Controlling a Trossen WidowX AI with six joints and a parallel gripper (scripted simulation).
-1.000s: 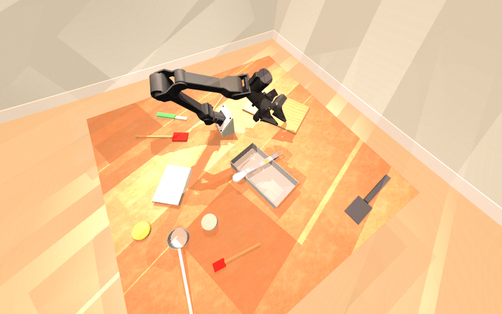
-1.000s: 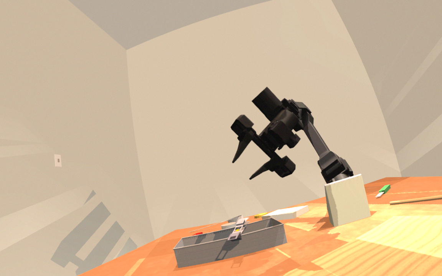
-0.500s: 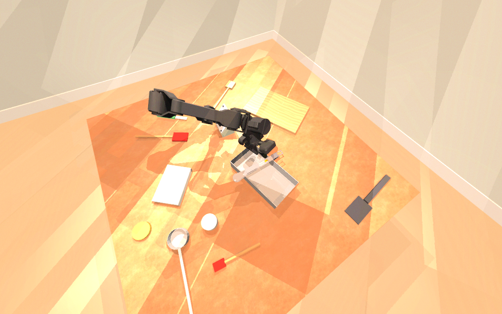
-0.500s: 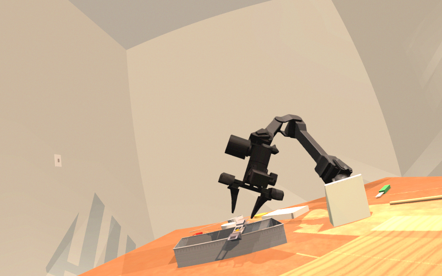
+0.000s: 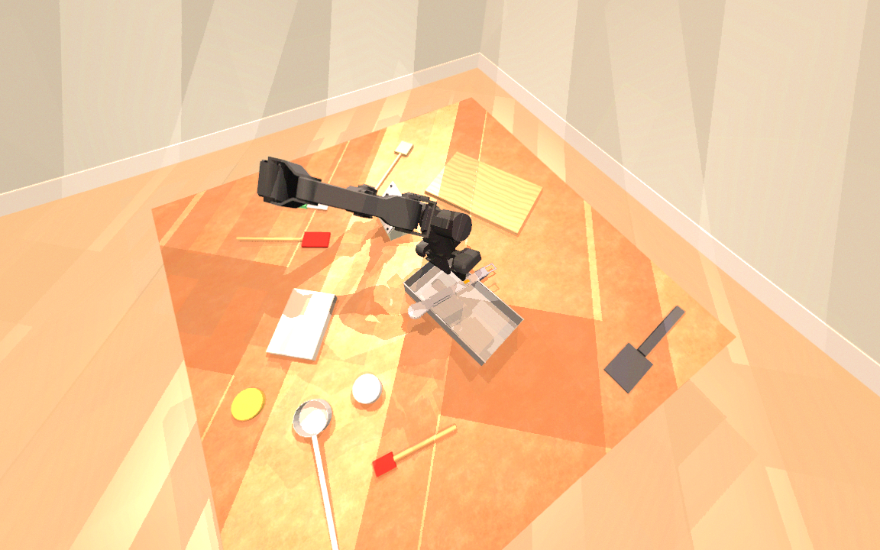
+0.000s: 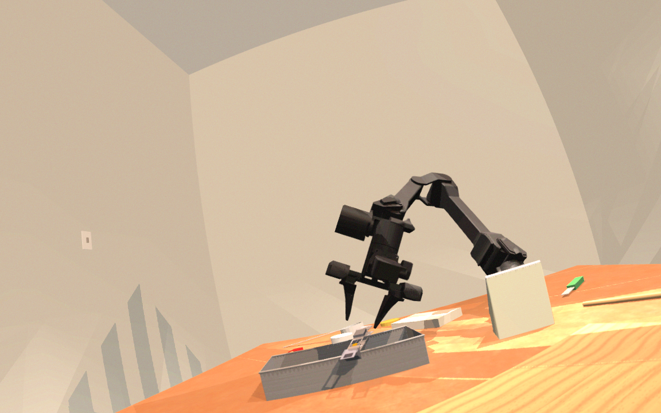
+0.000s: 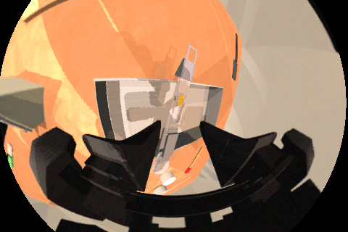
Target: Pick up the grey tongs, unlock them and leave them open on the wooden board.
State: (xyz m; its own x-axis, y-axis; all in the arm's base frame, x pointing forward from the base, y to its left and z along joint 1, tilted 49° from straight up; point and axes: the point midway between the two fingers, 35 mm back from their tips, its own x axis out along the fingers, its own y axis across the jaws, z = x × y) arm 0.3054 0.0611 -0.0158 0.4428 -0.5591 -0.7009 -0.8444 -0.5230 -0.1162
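The metal roasting tin lies 5 cm ahead of my gripper tip, 1 cm to the right of it and 7 cm below it. Round my gripper tip: white disc: 13 cm ahead, 32 cm to the right, 8 cm below; wooden board: 29 cm behind, 30 cm to the left, 9 cm below; white slab: 11 cm behind, 41 cm to the right, 9 cm below.
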